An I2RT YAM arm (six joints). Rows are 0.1 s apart.
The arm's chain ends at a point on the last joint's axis. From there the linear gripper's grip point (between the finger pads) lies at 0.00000 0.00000 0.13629 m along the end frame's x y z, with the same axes.
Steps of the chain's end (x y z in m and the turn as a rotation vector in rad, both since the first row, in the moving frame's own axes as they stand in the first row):
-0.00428, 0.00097, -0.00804, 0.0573, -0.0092, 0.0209
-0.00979, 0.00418, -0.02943, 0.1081, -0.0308, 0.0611
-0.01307, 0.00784, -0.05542, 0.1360, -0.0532, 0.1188
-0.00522, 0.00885, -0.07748, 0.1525, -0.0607, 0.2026
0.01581, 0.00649, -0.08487, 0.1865, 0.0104, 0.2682
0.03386, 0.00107, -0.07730, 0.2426, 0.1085, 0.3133
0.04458, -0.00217, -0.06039, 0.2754, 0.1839, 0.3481
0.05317, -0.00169, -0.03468, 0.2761, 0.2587, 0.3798
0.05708, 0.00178, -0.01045, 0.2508, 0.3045, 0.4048
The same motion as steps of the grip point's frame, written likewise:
-0.00545, -0.00685, -0.00827, 0.0573, -0.0092, 0.0209
-0.01353, -0.01064, -0.03029, 0.1081, -0.0308, 0.0611
-0.01918, -0.01102, -0.05687, 0.1360, -0.0532, 0.1188
-0.01131, -0.01253, -0.07931, 0.1525, -0.0607, 0.2026
0.02058, -0.01829, -0.08723, 0.1865, 0.0104, 0.2682
0.05334, -0.02879, -0.08205, 0.2426, 0.1085, 0.3133
0.07510, -0.03400, -0.06772, 0.2754, 0.1839, 0.3481
0.09374, -0.03101, -0.04420, 0.2761, 0.2587, 0.3798
0.10314, -0.02243, -0.02078, 0.2508, 0.3045, 0.4048

